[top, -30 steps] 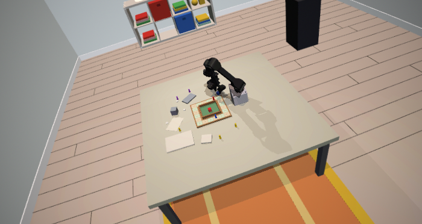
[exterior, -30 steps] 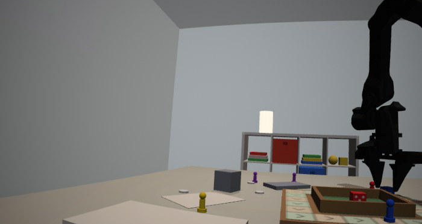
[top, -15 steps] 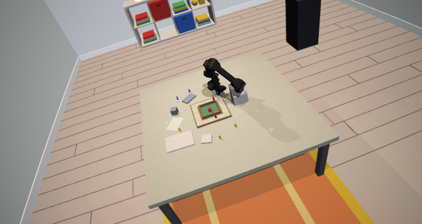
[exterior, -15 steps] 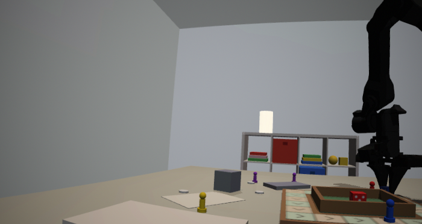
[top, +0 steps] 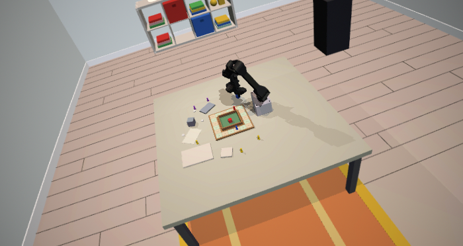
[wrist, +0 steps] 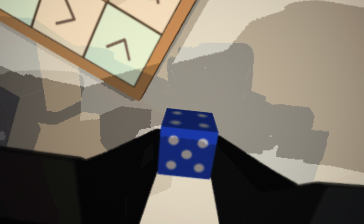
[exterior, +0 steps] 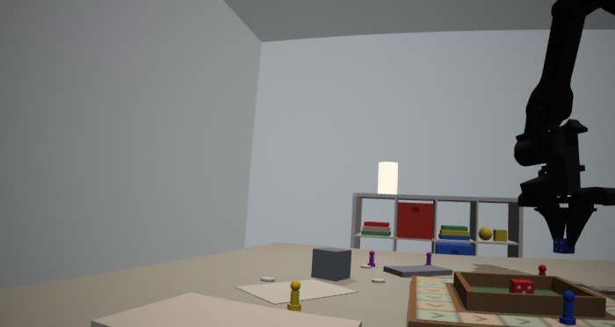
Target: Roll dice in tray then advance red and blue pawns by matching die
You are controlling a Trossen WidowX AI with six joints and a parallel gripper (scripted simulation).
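Right now my gripper tip is 6 cm short of the red pawn, 7 cm to the right of it and 4 cm above it. Also, from my gripper tip: blue pawn 10 cm ahead, 29 cm to the left, 4 cm below; grey slab 26 cm ahead, 7 cm to the right, 6 cm below; die 13 cm ahead, 19 cm to the left, 4 cm below.
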